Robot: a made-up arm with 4 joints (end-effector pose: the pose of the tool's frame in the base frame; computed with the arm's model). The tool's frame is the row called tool. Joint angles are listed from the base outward.
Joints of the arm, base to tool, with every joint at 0 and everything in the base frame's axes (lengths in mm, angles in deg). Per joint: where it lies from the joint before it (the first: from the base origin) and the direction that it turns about. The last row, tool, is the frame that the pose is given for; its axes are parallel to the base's.
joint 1: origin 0.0 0.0 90.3 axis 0 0 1
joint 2: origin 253.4 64.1 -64.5 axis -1 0 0
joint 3: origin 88.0 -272.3 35.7 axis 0 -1 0
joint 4: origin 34.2 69.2 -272.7 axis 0 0 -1
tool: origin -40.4 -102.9 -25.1
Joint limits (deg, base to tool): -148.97..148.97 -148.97..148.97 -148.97..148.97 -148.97..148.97
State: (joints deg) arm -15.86 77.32 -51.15 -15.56
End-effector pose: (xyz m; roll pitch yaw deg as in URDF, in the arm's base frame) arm 0.0728 -0.1968 0.2942 -81.24 25.24 -63.94
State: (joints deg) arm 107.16 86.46 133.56 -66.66
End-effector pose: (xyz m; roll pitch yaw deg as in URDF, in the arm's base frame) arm -0.4938 0.3494 0.3261 -95.57 63.99 -124.34
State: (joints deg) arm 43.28 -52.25 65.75 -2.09
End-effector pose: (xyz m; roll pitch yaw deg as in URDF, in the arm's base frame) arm 0.4824 0.3803 -0.2716 71.91 -35.92 -16.27
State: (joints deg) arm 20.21 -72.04 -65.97 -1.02
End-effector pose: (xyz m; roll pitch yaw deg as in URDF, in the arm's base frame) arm 0.0472 0.0676 -0.2911 82.52 15.35 85.24
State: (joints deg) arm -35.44 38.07 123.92 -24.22
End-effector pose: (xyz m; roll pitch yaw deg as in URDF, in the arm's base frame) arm 0.4395 -0.3594 0.4039 -117.88 -20.05 87.36
